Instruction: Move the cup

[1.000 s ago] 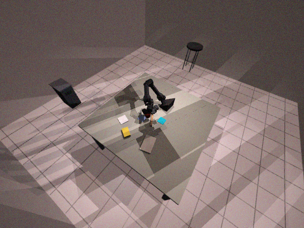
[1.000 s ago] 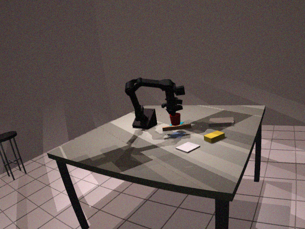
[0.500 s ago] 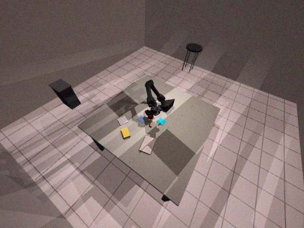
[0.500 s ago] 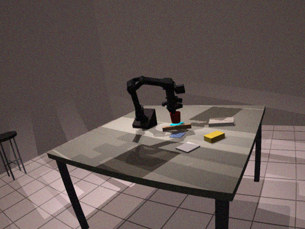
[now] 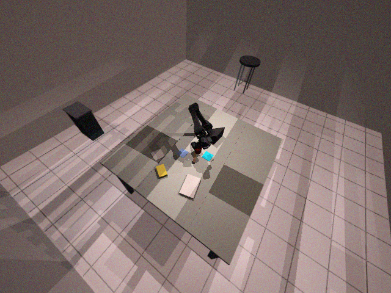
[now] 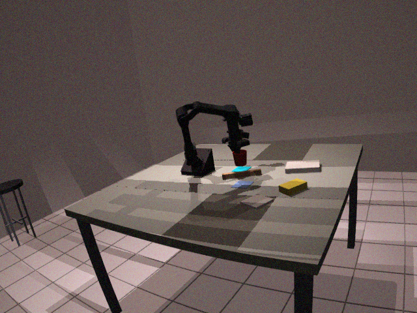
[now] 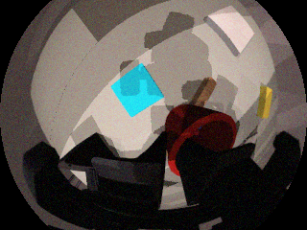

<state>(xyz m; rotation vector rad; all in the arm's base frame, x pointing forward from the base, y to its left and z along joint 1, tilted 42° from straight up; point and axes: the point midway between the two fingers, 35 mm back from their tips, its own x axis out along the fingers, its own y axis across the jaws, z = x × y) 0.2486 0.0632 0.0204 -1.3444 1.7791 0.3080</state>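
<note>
Right now my gripper tip is 2 cm past the cyan pad, 7 cm to the right of it and 10 cm above it. From my gripper tip the other things lie so: blue pad: 9 cm ahead, 14 cm to the right, 10 cm below; dark red cup: 3 cm ahead, 2 cm to the right; thin wooden bar: 3 cm ahead, 4 cm to the right, 9 cm below.
</note>
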